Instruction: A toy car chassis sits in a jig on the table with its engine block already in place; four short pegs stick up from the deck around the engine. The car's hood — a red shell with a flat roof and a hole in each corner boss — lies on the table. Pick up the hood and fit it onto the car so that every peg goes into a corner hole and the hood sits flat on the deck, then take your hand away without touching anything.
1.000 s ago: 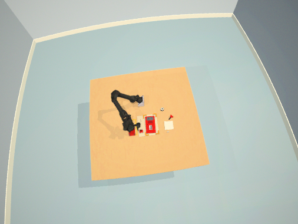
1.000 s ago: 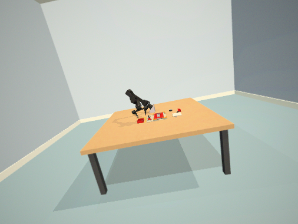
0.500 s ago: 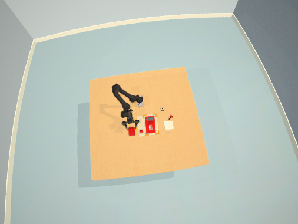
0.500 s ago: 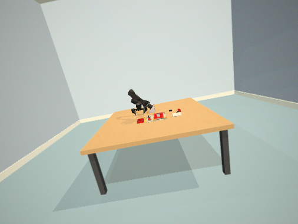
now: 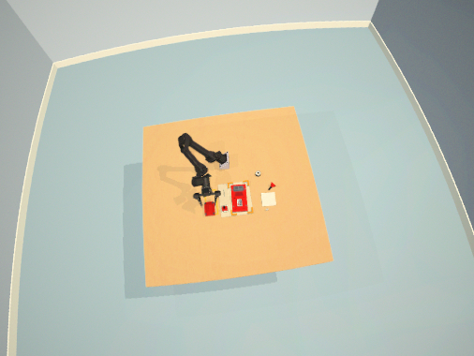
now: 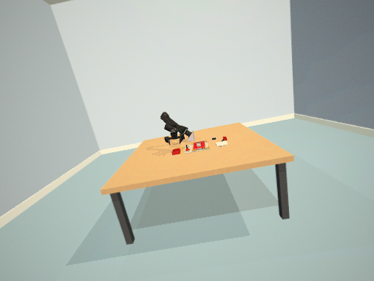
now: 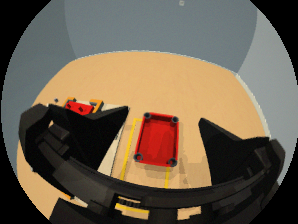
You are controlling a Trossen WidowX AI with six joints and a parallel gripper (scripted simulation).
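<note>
The red hood lies 80 mm below my gripper tip and 10 mm behind it. Round my gripper tip: square plate (420 mm to the left, 80 mm below, 30 mm behind); then grey wheel (380 mm to the left, 240 mm behind, 80 mm below).
</note>
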